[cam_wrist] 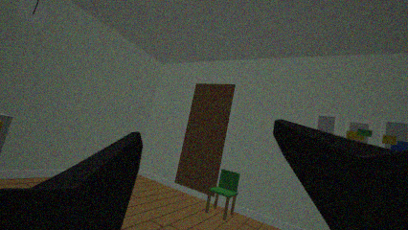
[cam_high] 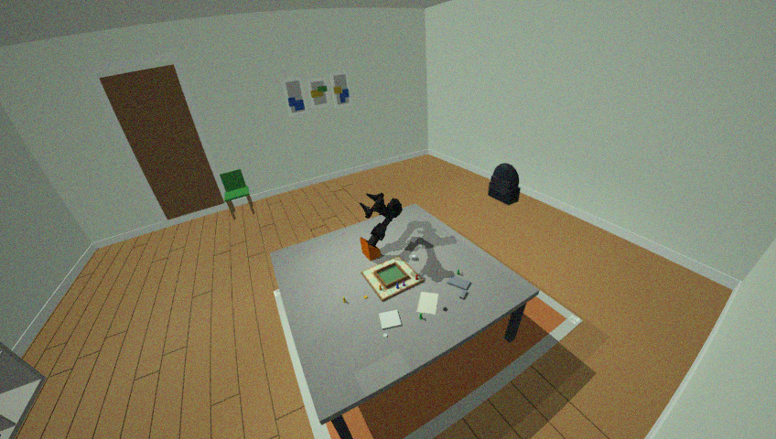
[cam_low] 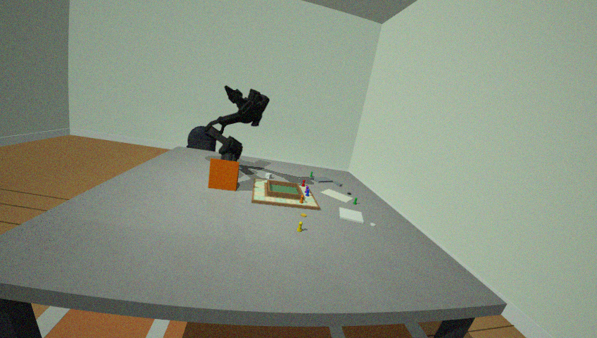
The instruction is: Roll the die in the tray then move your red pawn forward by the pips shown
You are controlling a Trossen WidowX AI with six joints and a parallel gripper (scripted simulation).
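The white die lies 410 mm below my gripper tip, 230 mm to the left of it and 210 mm ahead of it. The rest, counted from my gripper tip: blue pawn 410 mm ahead, 390 mm below, 20 mm to the left; then orange pawn 390 mm below, 380 mm ahead, 70 mm to the right; then green tray 410 mm below, 300 mm ahead, 30 mm to the left.
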